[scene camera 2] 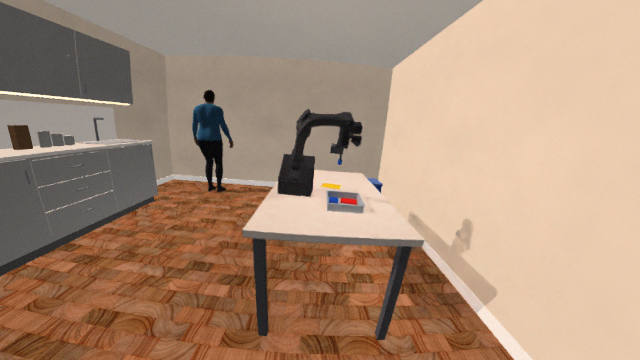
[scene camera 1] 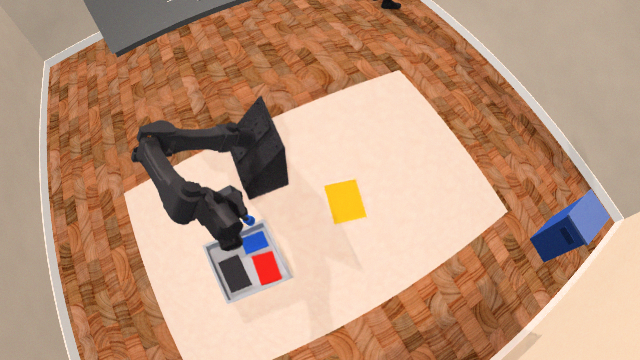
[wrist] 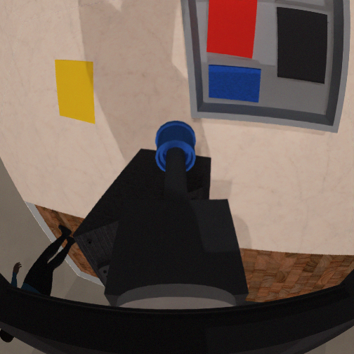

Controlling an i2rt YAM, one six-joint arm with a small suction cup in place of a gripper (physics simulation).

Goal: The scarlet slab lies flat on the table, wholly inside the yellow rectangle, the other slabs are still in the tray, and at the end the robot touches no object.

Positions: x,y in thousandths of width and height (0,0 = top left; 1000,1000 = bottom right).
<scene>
I see my suction cup (wrist: 496,371), a blue slab (wrist: 637,230), a grey tray (scene camera 1: 334,701), a black slab (scene camera 1: 363,746) and a yellow rectangle (scene camera 1: 540,562).
The grey tray also shows in the wrist view (wrist: 826,290). The black slab is seen too in the wrist view (wrist: 852,112). The yellow rectangle also shows in the wrist view (wrist: 210,222). Scene camera 2 does not show the black slab, which is hidden by the grey tray.
</scene>
